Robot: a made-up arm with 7 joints.
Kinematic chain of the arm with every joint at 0, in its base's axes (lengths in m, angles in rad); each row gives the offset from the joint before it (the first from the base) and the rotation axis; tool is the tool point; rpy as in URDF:
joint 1: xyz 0 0 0.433 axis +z
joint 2: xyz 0 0 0 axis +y
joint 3: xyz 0 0 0.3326 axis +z
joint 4: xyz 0.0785 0 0 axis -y
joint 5: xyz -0.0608 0 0.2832 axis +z
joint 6: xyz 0 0 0 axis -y
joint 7: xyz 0.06 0 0 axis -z
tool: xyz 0 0 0 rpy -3.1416 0 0
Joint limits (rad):
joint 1: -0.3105..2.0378
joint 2: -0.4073..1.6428
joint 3: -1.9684..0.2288
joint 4: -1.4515..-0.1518
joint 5: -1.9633..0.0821
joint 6: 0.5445..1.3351
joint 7: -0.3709..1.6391
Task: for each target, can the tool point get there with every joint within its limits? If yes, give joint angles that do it. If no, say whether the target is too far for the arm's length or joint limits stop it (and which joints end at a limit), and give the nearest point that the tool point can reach.
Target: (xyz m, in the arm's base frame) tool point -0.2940 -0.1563 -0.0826
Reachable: no: joint limits stop it (at a limit: joint 1, joint 2, joint 3, joint 4, joint 5, joint 6) | nearest point -0.2407 0.2722 0.0284 | short by 0.446 m
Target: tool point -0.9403 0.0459 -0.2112
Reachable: no: too far | nearest point -0.2599 0.3055 0.0028 | short by 0.759 m
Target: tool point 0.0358 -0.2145 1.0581
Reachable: yes | joints 0.4512 -0.0018 -1.6364 -0.5731 -1.2694 0.6266 -0.0685
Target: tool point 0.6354 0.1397 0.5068
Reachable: yes | joints 0.5622 1.1206 -0.7065 -0.8580 -1.2433 0.8384 0.6207
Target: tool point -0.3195 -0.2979 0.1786
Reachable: no: joint limits stop it (at a limit: joint 2, joint 3, joint 4, joint 6) | nearest point -0.3406 -0.3175 0.7181 | short by 0.540 m
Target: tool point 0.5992 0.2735 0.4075
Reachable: yes | joints 0.5198 1.3575 -0.2821 -0.3468 -0.2527 0.6079 1.0889
